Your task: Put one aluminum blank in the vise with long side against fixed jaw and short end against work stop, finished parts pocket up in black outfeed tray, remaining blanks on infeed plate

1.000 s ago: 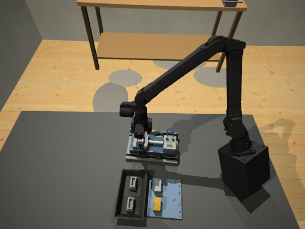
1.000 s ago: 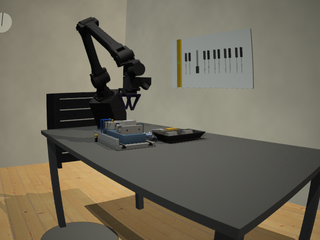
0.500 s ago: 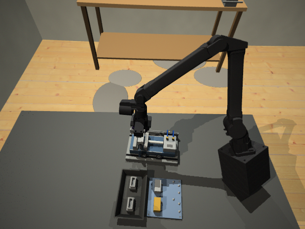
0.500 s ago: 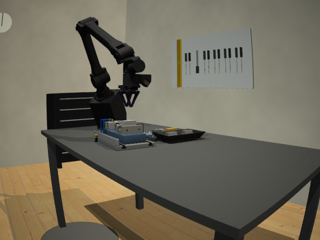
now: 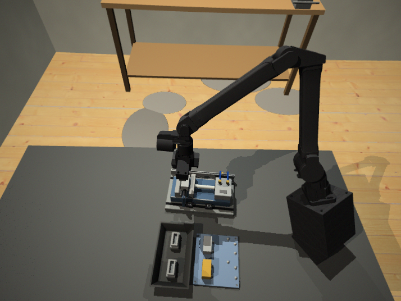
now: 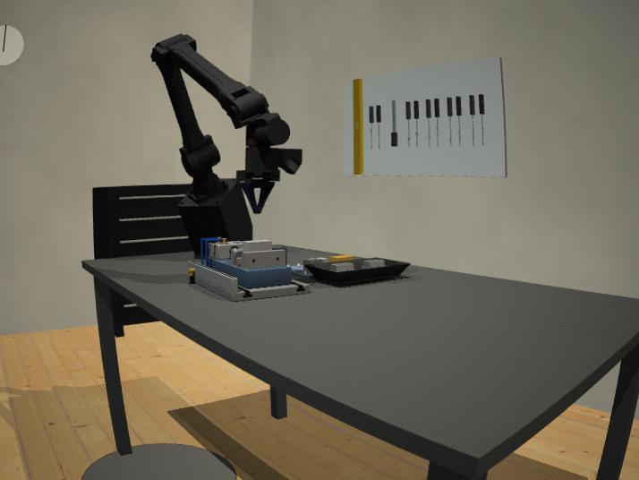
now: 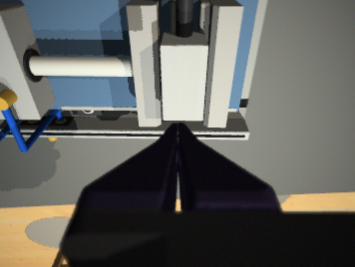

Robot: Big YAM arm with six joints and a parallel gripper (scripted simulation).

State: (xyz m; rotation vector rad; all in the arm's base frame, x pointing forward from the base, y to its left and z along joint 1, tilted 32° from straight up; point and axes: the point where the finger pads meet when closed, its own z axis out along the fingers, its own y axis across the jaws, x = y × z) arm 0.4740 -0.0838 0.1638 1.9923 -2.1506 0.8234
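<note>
Right now my hand is 90 mm above the gray aluminum blank. From my hand the other things lie so: moving jaw: 110 mm below, 30 mm behind; fixed jaw: 110 mm below, 30 mm ahead, 10 mm to the right; work stop rod: 100 mm below, 40 mm to the left, 10 mm ahead.
</note>
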